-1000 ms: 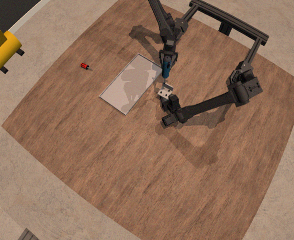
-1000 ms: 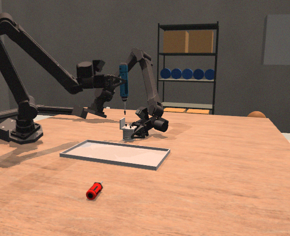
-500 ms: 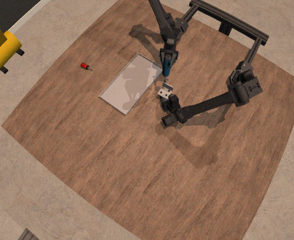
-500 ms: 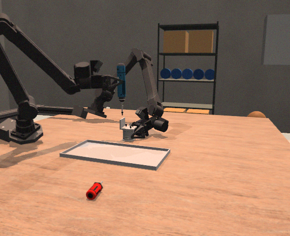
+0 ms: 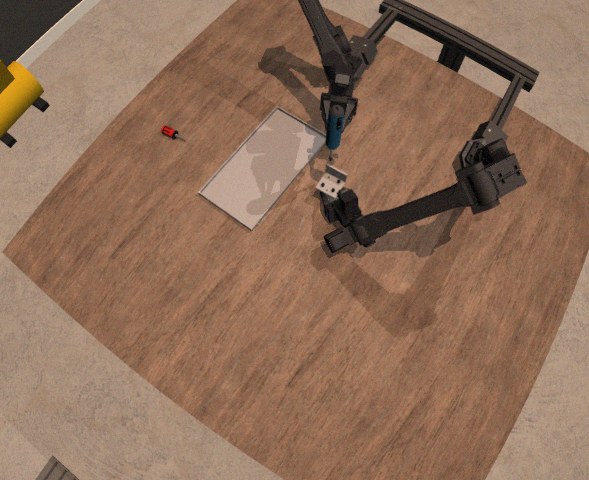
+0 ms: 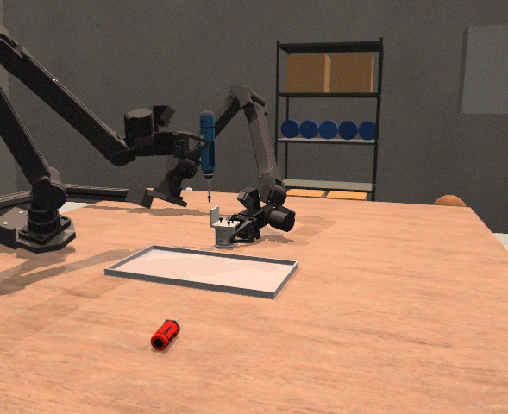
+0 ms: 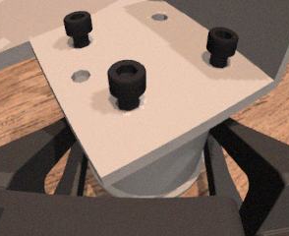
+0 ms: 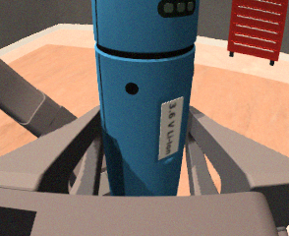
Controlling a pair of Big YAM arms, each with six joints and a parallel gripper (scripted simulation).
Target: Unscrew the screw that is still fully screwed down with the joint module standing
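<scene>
Now: left hand 10 mm below the joint module. Also, from my left hand: shallow grey tray (220 mm to the right, 60 mm ahead, 20 mm below); pale l-shaped bracket (50 mm above); red manual screwdriver (550 mm to the right, 180 mm ahead, 10 mm below).
</scene>
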